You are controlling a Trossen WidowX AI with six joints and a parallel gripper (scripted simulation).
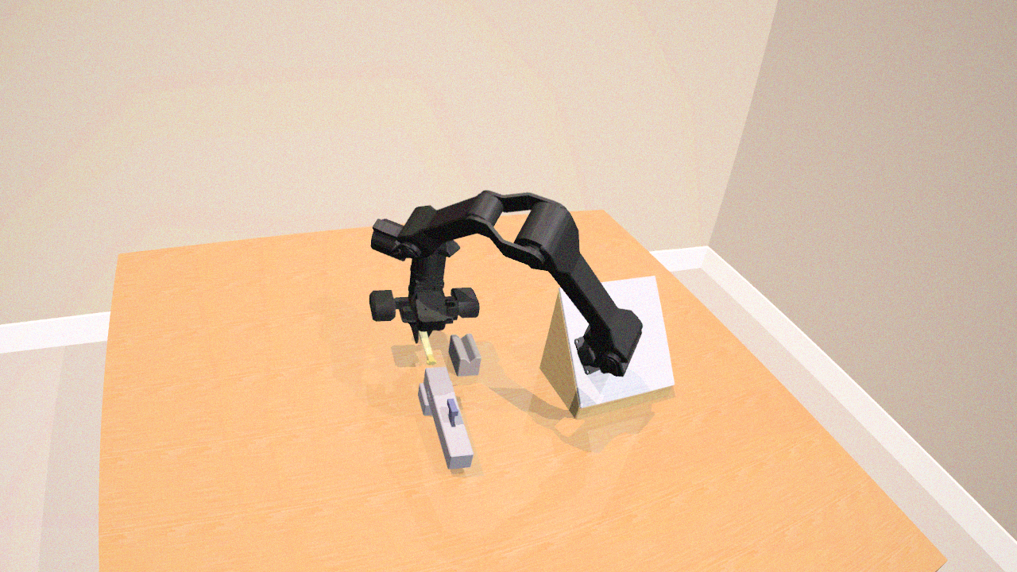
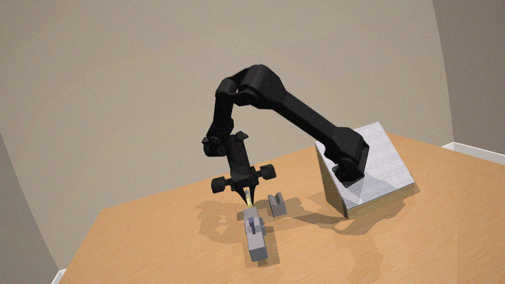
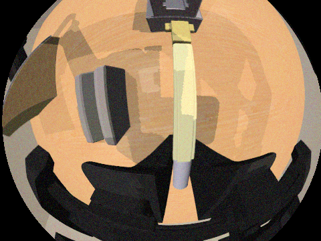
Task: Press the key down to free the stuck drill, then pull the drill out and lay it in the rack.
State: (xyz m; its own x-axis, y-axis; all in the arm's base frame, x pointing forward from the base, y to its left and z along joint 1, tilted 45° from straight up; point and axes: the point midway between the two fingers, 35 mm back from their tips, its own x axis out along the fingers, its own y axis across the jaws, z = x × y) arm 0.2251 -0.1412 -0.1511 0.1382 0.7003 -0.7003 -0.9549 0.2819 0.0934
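Now: the grey rack 60 mm behind my gripper tip, 50 mm to the left of it and 10 mm below it. From my gripper tip the other things lie so: drill 10 mm ahead, 40 mm to the left, 30 mm above; then blue key 60 mm ahead, 220 mm to the left, 30 mm above; then grey holder block 50 mm ahead, 190 mm to the left, 10 mm above.
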